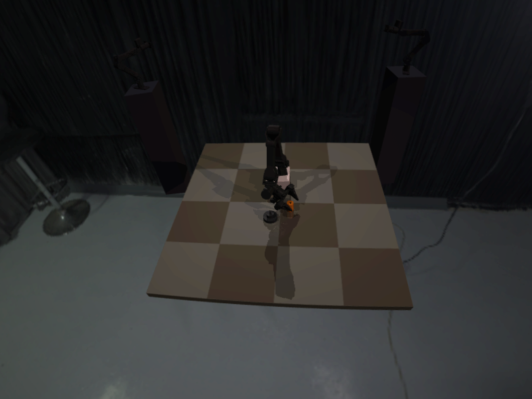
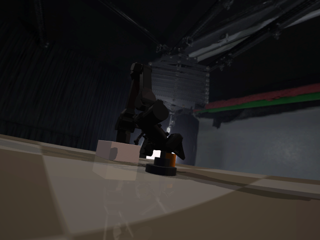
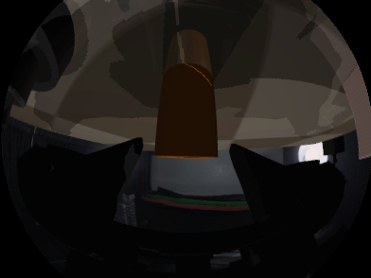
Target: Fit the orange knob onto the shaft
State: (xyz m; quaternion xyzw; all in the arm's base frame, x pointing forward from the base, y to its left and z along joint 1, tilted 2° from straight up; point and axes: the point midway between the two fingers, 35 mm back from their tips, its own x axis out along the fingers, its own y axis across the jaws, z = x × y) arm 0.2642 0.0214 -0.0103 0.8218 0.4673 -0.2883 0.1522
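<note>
My gripper tip is 30 mm to the left of the orange knob, 20 mm above it and 10 mm past it. Also, from my gripper tip: dark pedestal 150 mm to the right, 40 mm ahead, 20 mm below.
</note>
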